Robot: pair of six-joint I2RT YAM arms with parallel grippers.
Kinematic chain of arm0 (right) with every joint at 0, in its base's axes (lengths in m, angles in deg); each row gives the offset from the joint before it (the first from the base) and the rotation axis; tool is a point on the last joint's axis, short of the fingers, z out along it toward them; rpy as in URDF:
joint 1: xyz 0 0 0.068 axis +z
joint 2: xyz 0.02 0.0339 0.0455 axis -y
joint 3: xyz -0.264 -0.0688 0 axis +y
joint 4: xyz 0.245 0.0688 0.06 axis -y
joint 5: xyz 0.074 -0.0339 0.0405 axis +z
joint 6: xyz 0.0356 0 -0.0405 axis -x
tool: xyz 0 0 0 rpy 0 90 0
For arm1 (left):
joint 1: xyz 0 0 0.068 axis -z
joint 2: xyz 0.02 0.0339 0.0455 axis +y
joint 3: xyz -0.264 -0.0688 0 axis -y
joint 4: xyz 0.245 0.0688 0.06 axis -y
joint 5: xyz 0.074 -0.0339 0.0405 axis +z
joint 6: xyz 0.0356 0 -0.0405 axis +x
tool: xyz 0 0 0 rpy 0 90 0
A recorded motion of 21 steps. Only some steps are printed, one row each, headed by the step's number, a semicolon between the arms.
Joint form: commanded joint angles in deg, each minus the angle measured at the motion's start. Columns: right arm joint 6, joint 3, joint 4, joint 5, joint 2, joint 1; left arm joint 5, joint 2, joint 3, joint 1, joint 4, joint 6.
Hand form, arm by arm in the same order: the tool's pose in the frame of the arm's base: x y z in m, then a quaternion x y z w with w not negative. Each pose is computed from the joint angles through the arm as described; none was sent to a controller.
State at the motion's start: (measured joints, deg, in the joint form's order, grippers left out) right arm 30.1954 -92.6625 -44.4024 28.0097 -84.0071 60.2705; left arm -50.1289 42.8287 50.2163 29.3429 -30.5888 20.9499
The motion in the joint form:
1: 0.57 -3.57 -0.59 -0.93 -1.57 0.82; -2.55 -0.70 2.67 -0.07 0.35 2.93
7: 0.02 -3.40 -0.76 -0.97 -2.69 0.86; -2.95 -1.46 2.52 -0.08 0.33 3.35
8: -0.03 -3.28 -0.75 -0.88 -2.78 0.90; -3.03 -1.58 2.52 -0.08 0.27 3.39
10: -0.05 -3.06 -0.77 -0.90 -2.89 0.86; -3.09 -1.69 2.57 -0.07 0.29 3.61
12: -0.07 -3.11 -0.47 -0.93 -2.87 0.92; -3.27 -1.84 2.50 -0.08 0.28 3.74
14: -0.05 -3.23 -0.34 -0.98 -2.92 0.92; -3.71 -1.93 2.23 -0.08 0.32 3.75
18: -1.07 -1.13 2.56 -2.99 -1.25 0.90; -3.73 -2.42 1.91 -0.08 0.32 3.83
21: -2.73 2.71 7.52 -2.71 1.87 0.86; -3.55 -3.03 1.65 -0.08 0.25 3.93
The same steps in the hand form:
1: 0.1389 0.2850 0.4214 -0.69373 0.51948 0.31855 0.38394; 0.1116 -0.0950 0.3634 0.55646 0.53986 -0.38623 0.49973
7: 0.1415 0.2902 0.4143 -0.69359 0.52860 0.31864 0.37145; 0.1086 -0.0935 0.3642 0.55990 0.53269 -0.38569 0.50398
8: 0.1415 0.2908 0.4132 -0.69397 0.52910 0.31934 0.36944; 0.1081 -0.0932 0.3644 0.56034 0.53178 -0.38590 0.50429
10: 0.1421 0.2913 0.4114 -0.69418 0.53094 0.31874 0.36691; 0.1076 -0.0930 0.3649 0.56170 0.52937 -0.38499 0.50601
12: 0.1419 0.2916 0.4122 -0.69378 0.52934 0.31920 0.36957; 0.1070 -0.0927 0.3649 0.56278 0.52752 -0.38535 0.50647
14: 0.1421 0.2919 0.4128 -0.69350 0.52863 0.31901 0.37127; 0.1067 -0.0928 0.3637 0.56386 0.52608 -0.38833 0.50449
18: 0.1413 0.2879 0.4139 -0.68165 0.53306 0.31117 0.39291; 0.1052 -0.0919 0.3629 0.56441 0.52465 -0.38775 0.50579
21: 0.1370 0.2799 0.4162 -0.66682 0.52437 0.32393 0.41887; 0.1033 -0.0908 0.3626 0.56462 0.52350 -0.38561 0.50838

